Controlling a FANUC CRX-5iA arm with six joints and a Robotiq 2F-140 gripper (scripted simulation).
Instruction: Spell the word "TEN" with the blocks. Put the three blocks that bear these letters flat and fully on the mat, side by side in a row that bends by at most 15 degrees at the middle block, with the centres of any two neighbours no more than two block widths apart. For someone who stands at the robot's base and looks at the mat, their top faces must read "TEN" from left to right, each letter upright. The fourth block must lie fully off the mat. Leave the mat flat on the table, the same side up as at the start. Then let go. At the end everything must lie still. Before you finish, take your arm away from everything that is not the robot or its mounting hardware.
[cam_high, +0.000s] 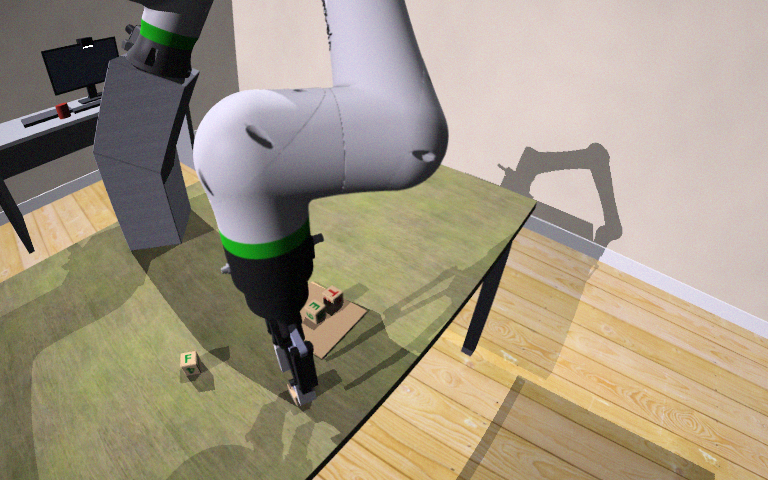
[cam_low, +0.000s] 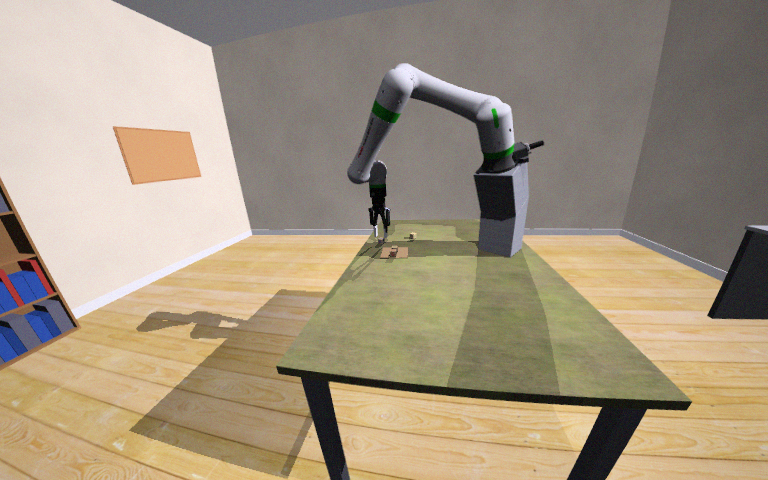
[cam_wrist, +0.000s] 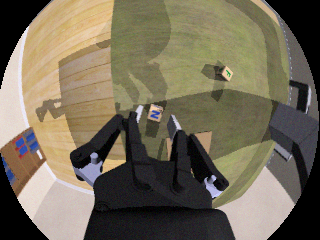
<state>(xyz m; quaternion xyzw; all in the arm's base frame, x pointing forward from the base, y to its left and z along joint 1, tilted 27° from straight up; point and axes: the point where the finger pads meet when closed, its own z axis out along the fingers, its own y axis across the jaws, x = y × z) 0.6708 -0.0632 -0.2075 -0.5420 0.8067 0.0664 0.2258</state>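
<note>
My gripper is now 60 mm above the N block. Round my hand: mat 100 mm behind, 140 mm to the left, 70 mm below; F block 180 mm behind, 100 mm to the right, 60 mm below.
</note>
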